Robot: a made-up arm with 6 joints.
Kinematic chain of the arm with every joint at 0, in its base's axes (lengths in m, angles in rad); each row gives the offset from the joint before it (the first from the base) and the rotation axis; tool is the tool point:
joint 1: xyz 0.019 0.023 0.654 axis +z
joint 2: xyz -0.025 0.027 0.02 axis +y
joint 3: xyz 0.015 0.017 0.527 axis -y
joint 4: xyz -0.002 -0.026 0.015 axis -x
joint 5: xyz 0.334 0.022 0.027 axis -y
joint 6: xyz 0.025 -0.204 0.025 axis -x
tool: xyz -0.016 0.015 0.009
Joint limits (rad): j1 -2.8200..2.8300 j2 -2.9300..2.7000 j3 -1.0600..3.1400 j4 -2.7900..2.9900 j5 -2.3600..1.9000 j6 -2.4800..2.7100
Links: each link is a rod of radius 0.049 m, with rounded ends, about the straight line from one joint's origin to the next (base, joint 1, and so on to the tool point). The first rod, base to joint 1, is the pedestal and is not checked.
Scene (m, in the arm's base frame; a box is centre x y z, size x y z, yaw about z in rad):
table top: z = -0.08
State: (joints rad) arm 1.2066 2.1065 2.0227 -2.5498 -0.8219 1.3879
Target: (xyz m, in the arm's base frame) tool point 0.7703 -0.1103 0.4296
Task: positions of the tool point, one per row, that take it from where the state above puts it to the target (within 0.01 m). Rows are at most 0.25 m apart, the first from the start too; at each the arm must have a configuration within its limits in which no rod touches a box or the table.
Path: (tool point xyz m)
1: 0.3508 0.7267 0.2866
2: 0.5247 0.6192 0.3146
3: 0.6621 0.4682 0.3432
4: 0.7525 0.2860 0.3721
5: 0.7891 0.0877 0.4010
6: 0.7703 -0.1103 0.4296

